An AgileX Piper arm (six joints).
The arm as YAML. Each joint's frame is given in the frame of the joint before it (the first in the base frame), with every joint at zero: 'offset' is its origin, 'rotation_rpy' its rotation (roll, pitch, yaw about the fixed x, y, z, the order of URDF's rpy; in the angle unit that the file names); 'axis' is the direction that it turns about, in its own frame. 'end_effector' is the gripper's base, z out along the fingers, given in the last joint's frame.
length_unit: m
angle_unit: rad
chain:
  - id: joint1
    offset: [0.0, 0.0, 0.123]
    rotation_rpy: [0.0, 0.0, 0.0]
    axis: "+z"
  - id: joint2
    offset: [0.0, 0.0, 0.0]
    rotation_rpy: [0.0, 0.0, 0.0]
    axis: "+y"
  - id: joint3
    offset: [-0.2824, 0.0, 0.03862]
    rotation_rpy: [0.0, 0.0, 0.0]
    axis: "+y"
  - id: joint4
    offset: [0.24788, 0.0, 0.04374]
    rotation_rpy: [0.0, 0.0, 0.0]
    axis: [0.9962, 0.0, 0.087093]
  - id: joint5
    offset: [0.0, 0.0, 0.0]
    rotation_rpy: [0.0, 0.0, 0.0]
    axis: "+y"
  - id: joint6
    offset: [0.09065, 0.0, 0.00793]
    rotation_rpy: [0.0, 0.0, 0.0]
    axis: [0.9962, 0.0, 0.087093]
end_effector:
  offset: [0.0, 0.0, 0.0]
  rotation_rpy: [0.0, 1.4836, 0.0]
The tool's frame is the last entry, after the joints.
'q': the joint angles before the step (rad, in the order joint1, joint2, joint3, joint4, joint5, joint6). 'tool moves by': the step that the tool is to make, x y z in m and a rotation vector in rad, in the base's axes. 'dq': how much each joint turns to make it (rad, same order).
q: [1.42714, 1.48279, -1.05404, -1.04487, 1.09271, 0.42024]
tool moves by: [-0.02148, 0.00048, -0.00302, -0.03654, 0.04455, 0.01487]
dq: [0.07351, -0.00282, 0.00001, 0.06493, 0.05868, -0.01675]
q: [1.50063, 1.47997, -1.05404, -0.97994, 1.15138, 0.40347]
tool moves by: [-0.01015, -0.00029, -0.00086, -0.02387, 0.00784, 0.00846]
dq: [0.03740, -0.00013, 0.00001, 0.01837, 0.03447, -0.00644]
